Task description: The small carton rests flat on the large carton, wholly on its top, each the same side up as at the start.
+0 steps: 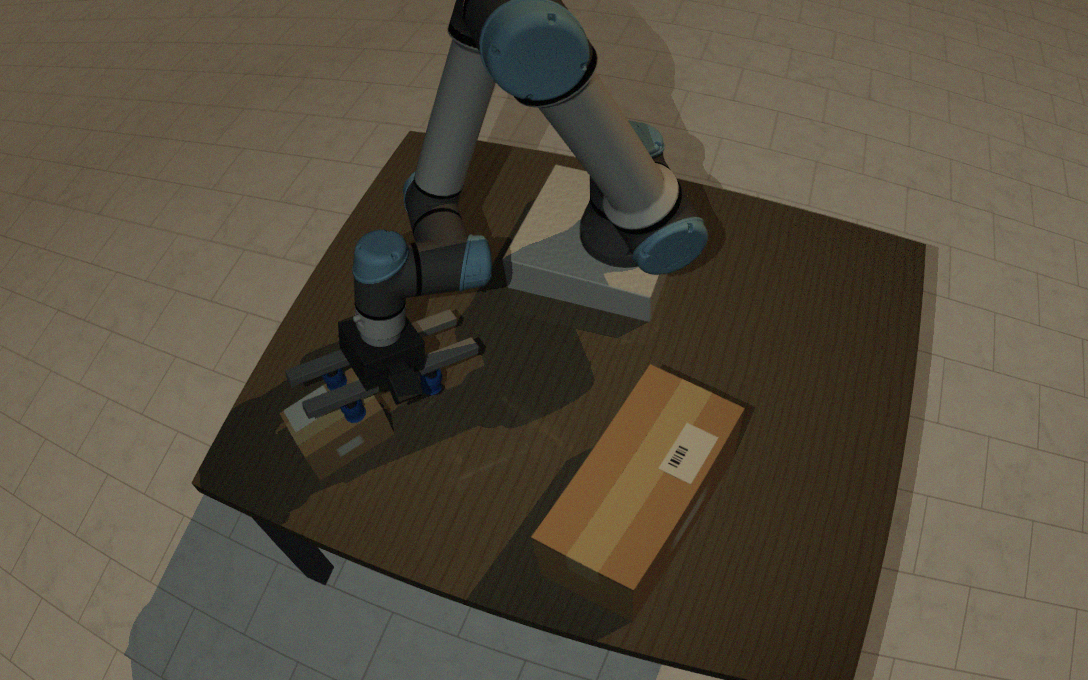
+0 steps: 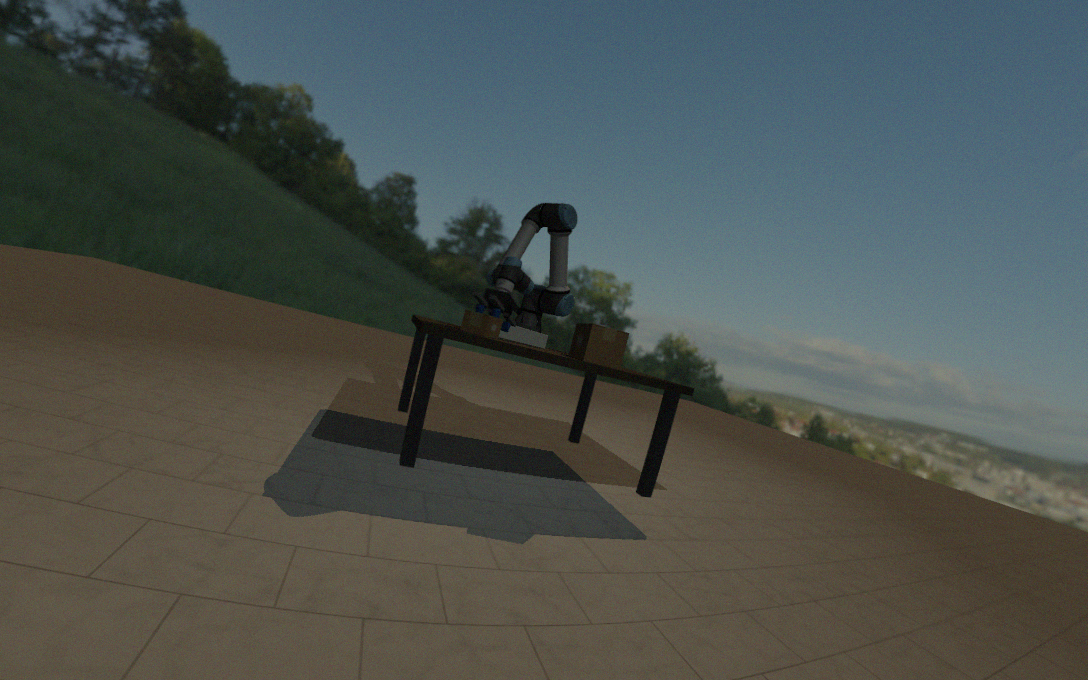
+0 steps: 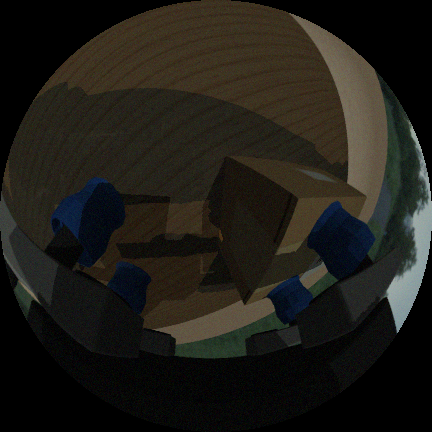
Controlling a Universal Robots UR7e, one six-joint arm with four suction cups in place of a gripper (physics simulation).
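Where they show: hand, its tool point: [image 1: 381,386] [image 3: 214,258]; arm's base, origin of its link: [image 2: 526,330].
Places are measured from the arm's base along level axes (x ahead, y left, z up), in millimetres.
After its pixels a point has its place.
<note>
The small carton [image 1: 343,439] {x 551, y -195, z -1 mm} [image 2: 478,321] {x 599, y -256, z -18 mm} [image 3: 282,197] {x 478, y -166, z 5 mm} sits on the table near its front left corner, its label mostly hidden under my tool. My gripper [image 1: 384,386] {x 438, y -201, z -10 mm} [image 2: 497,310] [image 3: 213,261] {x 438, y -201, z -10 mm}, four blue suction cups on grey bars, hangs just over the small carton with two cups above its top and two past its edge. Whether the cups touch it I cannot tell. Suction is off and nothing is held. The large carton [image 1: 636,475] {x 436, y 242, z 84 mm} [image 2: 597,342] {x 577, y 201, z 17 mm}, with a barcode label on top, lies flat at the front right, well apart from the small one.
The dark wooden table [image 1: 786,293] {x -63, y 291, z -65 mm} [image 2: 420,394] carries both cartons. The arm's grey base block [image 1: 559,274] {x 129, y -54, z 4 mm} stands at the table's back middle. The small carton is close to the table's left edge. Tiled floor lies all around.
</note>
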